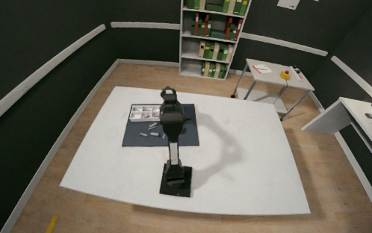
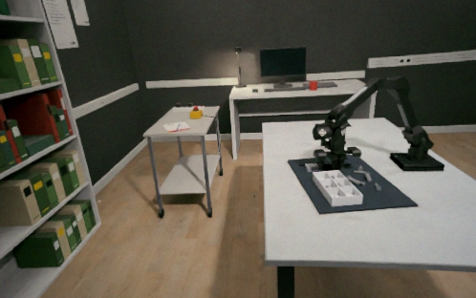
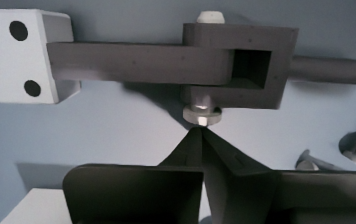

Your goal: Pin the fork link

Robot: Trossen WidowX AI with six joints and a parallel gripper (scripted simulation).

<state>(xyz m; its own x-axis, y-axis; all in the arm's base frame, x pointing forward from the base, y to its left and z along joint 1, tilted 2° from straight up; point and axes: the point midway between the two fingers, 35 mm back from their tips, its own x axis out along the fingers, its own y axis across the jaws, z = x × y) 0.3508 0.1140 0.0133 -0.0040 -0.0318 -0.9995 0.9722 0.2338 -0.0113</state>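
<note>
Now: the eye plate 2 cm ahead of my hand, 4 cm to the right of it and 3 cm below it. From my hand the other things lie so: dark blue mat (1 cm behind, 6 cm to the left, 4 cm below); then grey block (10 cm ahead, 2 cm to the right, 2 cm below); then pin (11 cm behind, 3 cm to the right, 3 cm below).
</note>
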